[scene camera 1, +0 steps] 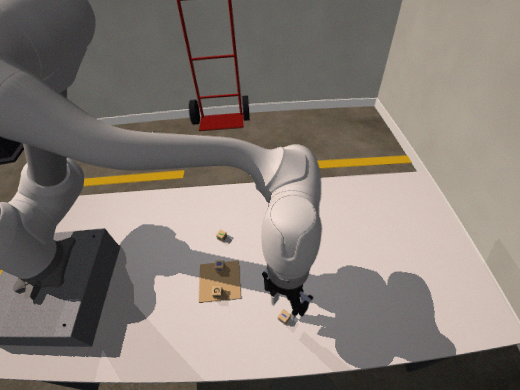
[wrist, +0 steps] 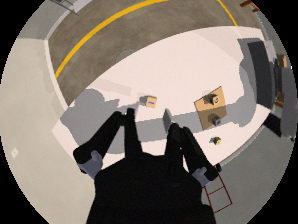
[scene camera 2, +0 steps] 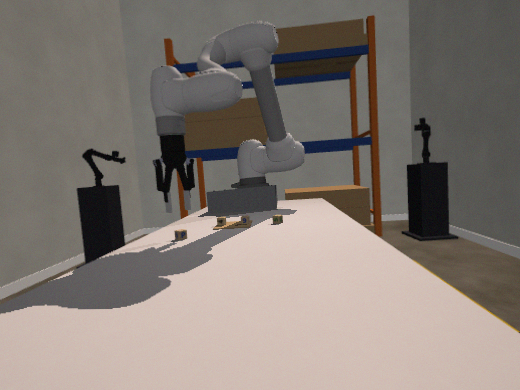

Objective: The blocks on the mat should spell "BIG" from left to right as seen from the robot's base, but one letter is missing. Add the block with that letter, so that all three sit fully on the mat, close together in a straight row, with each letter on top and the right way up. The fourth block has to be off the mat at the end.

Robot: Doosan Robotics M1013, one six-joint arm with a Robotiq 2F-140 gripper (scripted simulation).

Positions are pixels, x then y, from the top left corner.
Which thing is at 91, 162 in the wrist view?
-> The gripper.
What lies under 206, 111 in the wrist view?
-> A tan mat.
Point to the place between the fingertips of the gripper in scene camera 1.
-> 284, 308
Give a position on a tan mat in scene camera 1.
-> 229, 279
